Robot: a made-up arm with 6 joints. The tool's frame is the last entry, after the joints. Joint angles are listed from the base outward.
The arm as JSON. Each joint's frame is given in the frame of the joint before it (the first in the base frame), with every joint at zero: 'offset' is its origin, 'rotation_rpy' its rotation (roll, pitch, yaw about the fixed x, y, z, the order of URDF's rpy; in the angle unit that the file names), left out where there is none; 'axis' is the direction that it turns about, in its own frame. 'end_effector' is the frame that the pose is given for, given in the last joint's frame.
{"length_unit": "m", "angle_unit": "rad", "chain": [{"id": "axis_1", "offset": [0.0, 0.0, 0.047], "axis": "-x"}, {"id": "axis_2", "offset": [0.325, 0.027, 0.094], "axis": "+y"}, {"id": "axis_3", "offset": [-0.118, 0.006, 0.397], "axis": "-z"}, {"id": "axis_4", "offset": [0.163, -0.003, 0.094], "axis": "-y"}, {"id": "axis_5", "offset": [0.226, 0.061, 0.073], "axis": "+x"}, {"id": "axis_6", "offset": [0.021, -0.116, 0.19], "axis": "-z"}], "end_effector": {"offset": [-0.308, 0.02, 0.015]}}
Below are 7 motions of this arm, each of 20 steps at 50 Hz.
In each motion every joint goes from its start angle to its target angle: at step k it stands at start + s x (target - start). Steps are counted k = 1, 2, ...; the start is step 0. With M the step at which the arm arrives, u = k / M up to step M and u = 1 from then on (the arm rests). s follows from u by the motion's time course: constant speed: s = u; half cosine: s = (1 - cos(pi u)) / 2; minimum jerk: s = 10 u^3 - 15 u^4 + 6 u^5.
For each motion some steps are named. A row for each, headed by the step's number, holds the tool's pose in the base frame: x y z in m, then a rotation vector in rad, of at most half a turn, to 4 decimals.
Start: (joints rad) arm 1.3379 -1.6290 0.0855 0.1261 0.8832 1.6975
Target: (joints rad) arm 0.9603 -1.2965 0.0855 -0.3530 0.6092 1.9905
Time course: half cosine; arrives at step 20
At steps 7, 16, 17, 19, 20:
7: -0.4974 0.4792 0.1872 0.4636 -0.7054 -0.3902
16: -0.2243 0.6623 0.4221 0.4918 -0.6586 -1.1564
17: -0.2025 0.6662 0.4376 0.4880 -0.6507 -1.2045
19: -0.1765 0.6695 0.4557 0.4825 -0.6405 -1.2608
20: -0.1731 0.6699 0.4580 0.4817 -0.6392 -1.2680

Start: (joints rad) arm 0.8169 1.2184 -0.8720 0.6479 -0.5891 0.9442
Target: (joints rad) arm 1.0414 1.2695 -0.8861 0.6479 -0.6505 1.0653
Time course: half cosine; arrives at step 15
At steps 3, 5, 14, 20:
3: 0.8677 0.6373 0.1825 -0.8549 0.2276 -0.4390
5: 0.8716 0.6419 0.1519 -0.8974 0.2146 -0.4599
14: 0.8902 0.6434 0.0042 -1.0991 0.1418 -0.5559
20: 0.8905 0.6431 0.0020 -1.1021 0.1405 -0.5573

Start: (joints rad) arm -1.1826 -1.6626 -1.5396 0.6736 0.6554 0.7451
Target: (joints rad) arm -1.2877 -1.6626 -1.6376 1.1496 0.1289 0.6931
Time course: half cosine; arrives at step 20
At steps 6, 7, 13, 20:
6: -0.3875 0.1260 0.0073 0.7138 -1.8894 0.5302
7: -0.3803 0.1296 -0.0020 0.7079 -1.9399 0.5221
13: -0.3213 0.1565 -0.0533 0.6892 -2.2771 0.4440
20: -0.2803 0.1748 -0.0730 0.6986 -2.4732 0.3752

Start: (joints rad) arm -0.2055 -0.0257 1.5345 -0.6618 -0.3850 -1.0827
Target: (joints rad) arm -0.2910 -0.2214 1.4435 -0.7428 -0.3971 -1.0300
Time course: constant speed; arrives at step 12
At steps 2, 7, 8, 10, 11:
2: -0.0255 -0.6282 0.7576 0.7636 0.5176 -0.2242
7: -0.0593 -0.6547 0.6985 0.8207 0.4659 -0.1723
8: -0.0656 -0.6594 0.6865 0.8316 0.4555 -0.1620
10: -0.0778 -0.6683 0.6624 0.8529 0.4345 -0.1414
11: -0.0836 -0.6725 0.6503 0.8633 0.4240 -0.1311

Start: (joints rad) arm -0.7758 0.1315 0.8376 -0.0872 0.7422 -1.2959
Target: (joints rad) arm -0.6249 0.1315 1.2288 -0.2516 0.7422 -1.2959
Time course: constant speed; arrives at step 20
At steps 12, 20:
12: 0.0709 -0.6613 0.2109 1.1193 -0.5228 -0.0603
20: 0.0022 -0.6176 0.2746 1.0578 -0.4773 -0.2187

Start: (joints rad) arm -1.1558 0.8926 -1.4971 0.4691 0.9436 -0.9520
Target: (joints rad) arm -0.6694 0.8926 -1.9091 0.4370 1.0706 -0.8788
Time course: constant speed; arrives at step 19
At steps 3, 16, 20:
3: 0.7778 -0.0494 0.3935 -2.1272 0.7199 -1.3217
16: 0.6927 0.0753 0.4834 -2.1276 0.3351 -1.4295
20: 0.6720 0.1068 0.4958 -2.1278 0.2406 -1.4420

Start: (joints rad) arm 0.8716 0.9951 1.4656 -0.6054 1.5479 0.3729
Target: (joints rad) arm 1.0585 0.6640 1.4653 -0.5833 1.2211 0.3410
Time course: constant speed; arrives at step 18
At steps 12, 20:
12: 0.5902 0.4864 0.5846 0.2703 -1.0214 -1.9424
20: 0.5375 0.5449 0.5762 0.2294 -1.0144 -1.8691

